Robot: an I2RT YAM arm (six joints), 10 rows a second.
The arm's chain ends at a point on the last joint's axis. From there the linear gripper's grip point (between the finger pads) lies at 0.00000 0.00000 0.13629 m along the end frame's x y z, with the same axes.
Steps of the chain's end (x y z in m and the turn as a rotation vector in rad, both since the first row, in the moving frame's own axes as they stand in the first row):
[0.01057 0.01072 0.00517 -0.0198 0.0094 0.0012]
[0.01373 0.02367 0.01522 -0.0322 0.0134 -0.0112]
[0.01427 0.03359 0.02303 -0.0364 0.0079 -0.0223]
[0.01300 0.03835 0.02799 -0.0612 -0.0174 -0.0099]
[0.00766 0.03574 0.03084 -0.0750 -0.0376 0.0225]
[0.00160 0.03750 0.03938 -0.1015 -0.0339 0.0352]
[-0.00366 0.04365 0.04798 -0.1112 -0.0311 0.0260]
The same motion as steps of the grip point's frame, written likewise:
[0.01185 0.01342 0.00514 -0.0198 0.0094 0.0012]
[0.01558 0.02805 0.01514 -0.0322 0.0134 -0.0112]
[0.01540 0.03854 0.02294 -0.0364 0.0079 -0.0223]
[0.01067 0.04670 0.02771 -0.0612 -0.0174 -0.0099]
[0.00243 0.04589 0.03036 -0.0750 -0.0376 0.0225]
[-0.00325 0.05122 0.03860 -0.1015 -0.0339 0.0352]
[-0.00809 0.05872 0.04707 -0.1112 -0.0311 0.0260]

